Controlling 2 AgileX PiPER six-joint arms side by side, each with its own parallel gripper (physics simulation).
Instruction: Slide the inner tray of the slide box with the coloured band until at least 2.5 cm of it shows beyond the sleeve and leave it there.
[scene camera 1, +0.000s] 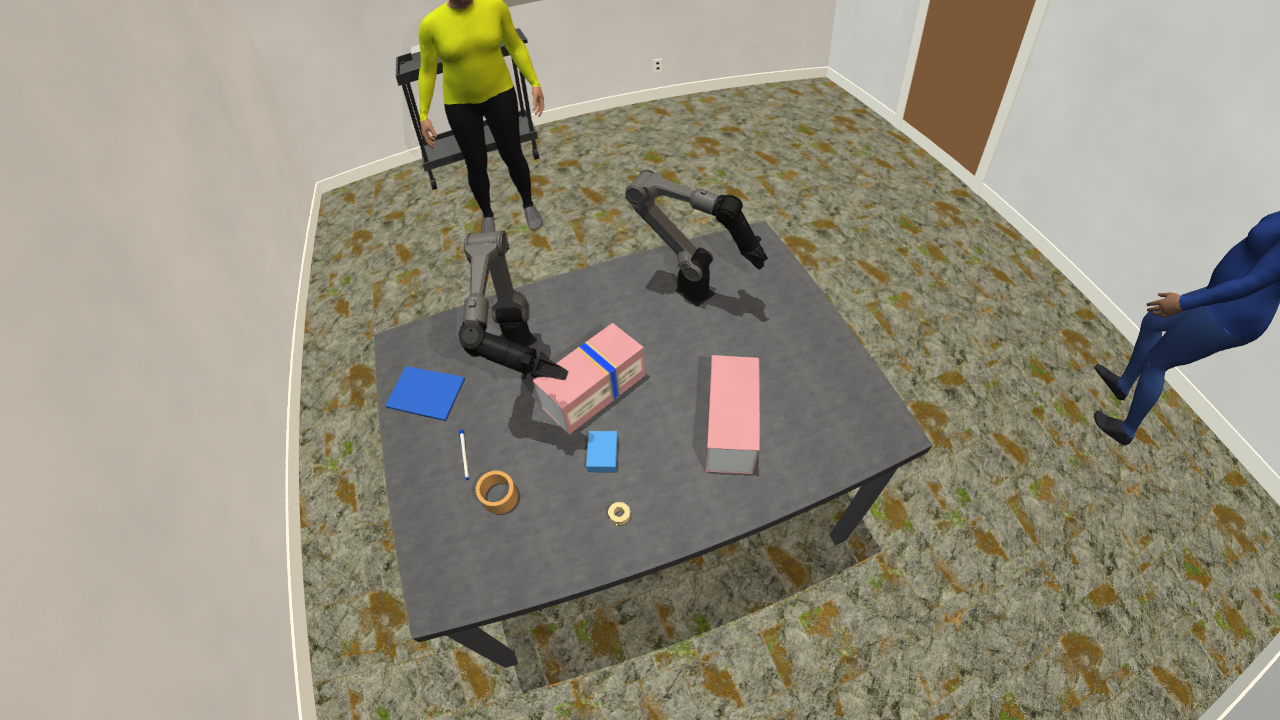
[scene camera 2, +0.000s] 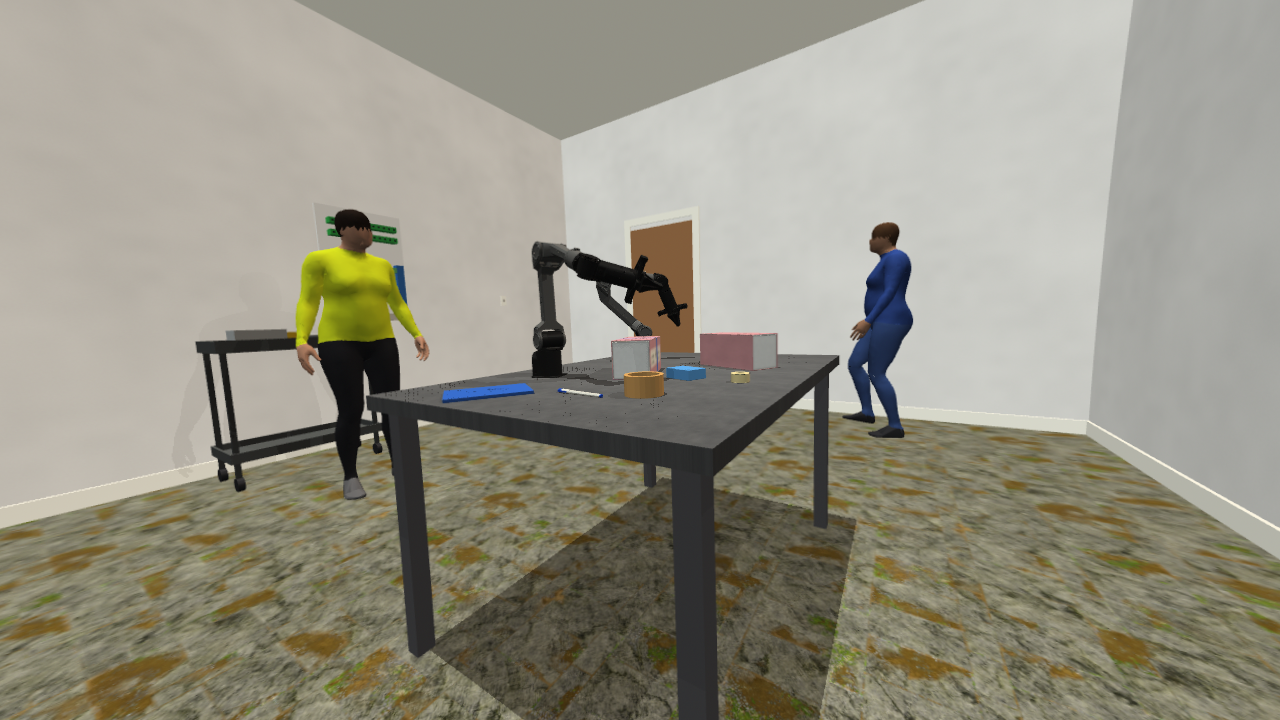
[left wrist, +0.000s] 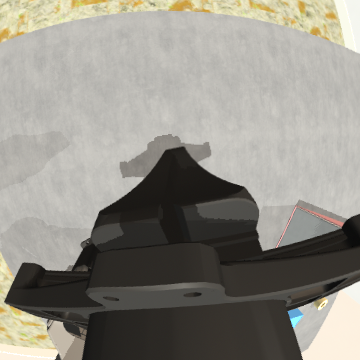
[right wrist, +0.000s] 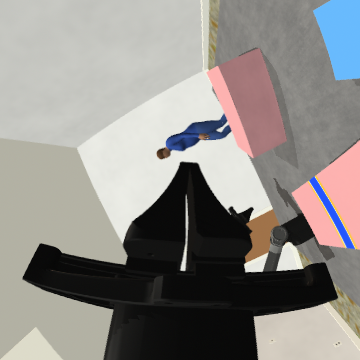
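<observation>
The pink slide box with a blue, yellow-edged band (scene camera 1: 622, 344) (scene camera 2: 633, 357) (right wrist: 345, 175) lies diagonally on the table. Its near end shows the pale grey inner tray (scene camera 1: 551, 406), which looks about level with the sleeve rim; its far end is hidden. A plain pink slide box (scene camera 1: 733, 402) (scene camera 2: 726, 351) (right wrist: 254, 105) lies to its right. My right gripper (scene camera 1: 563, 371) (right wrist: 187, 172) is shut and empty; in scene camera 1 its tips overlap the banded box's left end. My left gripper (scene camera 1: 760, 262) (scene camera 2: 677, 323) (left wrist: 176, 160) is shut and empty, high over the table's back right.
A light blue block (scene camera 1: 602, 450) lies in front of the banded box, with a cream ring (scene camera 1: 610, 514) nearer the front edge. An orange ring (scene camera 1: 506, 506), a white pen (scene camera 1: 464, 456) and a blue flat slab (scene camera 1: 425, 392) are at the left. Two people stand beyond the table.
</observation>
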